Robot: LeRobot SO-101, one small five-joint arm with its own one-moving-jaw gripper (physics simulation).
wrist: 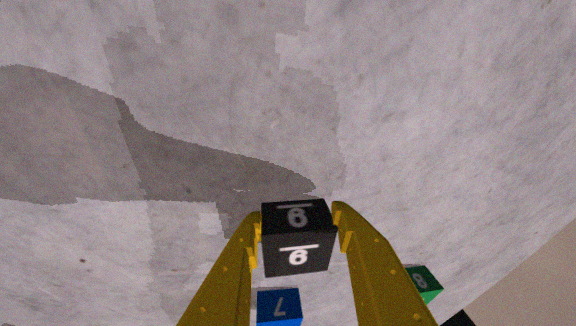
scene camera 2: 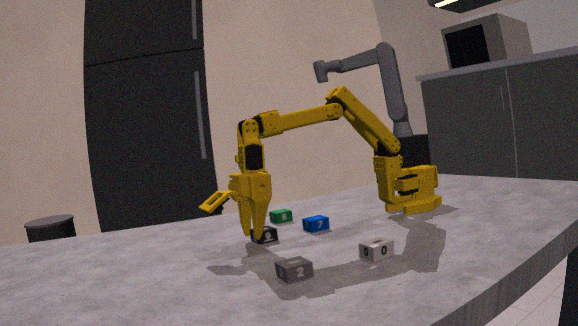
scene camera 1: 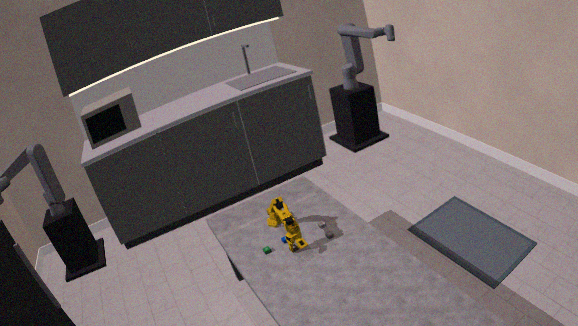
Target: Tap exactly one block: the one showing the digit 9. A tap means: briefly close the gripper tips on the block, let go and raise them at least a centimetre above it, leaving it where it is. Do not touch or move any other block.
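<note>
The black block showing the digit 9 (scene camera 2: 269, 235) (wrist: 298, 252) sits on the table; its underlined digit appears upside down in the wrist view. My gripper (scene camera 2: 254, 236) (wrist: 297, 215) is down at the block, with one jaw pressed on each of its two sides, so it is shut on it. In scene camera 2 the jaws hide the block's left part. In scene camera 1 the gripper (scene camera 1: 294, 248) is small and largely hides the block.
A blue block with a 7 (scene camera 1: 284, 240) (scene camera 2: 316, 224) (wrist: 279, 305) and a green block with an 8 (scene camera 1: 267, 250) (scene camera 2: 281, 216) (wrist: 421, 281) are close by. A grey block with a 2 (scene camera 1: 329, 235) (scene camera 2: 294, 270) and a white 0 block (scene camera 1: 321, 224) (scene camera 2: 376, 250) stand on the table's other side.
</note>
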